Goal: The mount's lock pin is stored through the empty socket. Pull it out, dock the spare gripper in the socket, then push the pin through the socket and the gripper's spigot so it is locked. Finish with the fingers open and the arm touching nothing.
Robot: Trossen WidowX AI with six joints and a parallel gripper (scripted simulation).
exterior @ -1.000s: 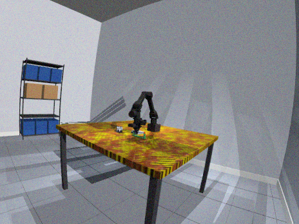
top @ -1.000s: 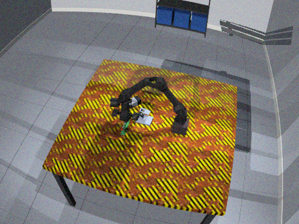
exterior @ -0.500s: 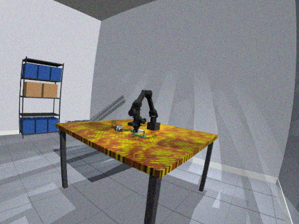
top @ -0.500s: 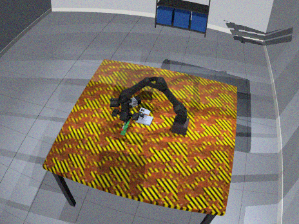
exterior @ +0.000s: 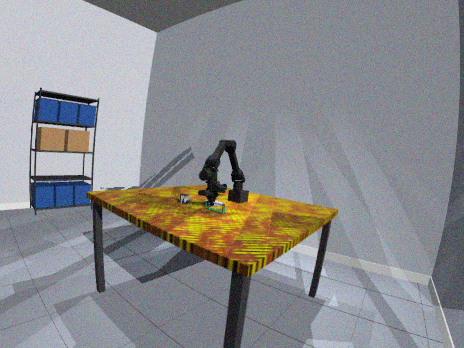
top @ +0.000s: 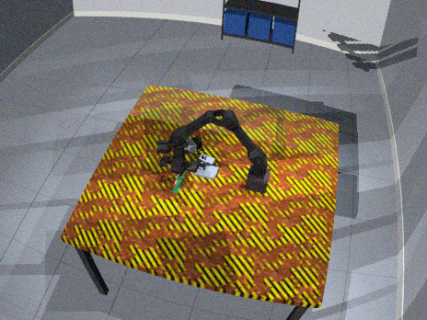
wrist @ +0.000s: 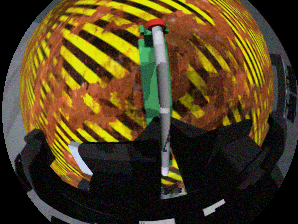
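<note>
Right now my gripper tip is 2 cm to the right of the green cradle. From my gripper tip the other things lie so: spare gripper 5 cm ahead, 22 cm to the right; then grey mount 9 cm behind, 10 cm to the right, 3 cm above.
</note>
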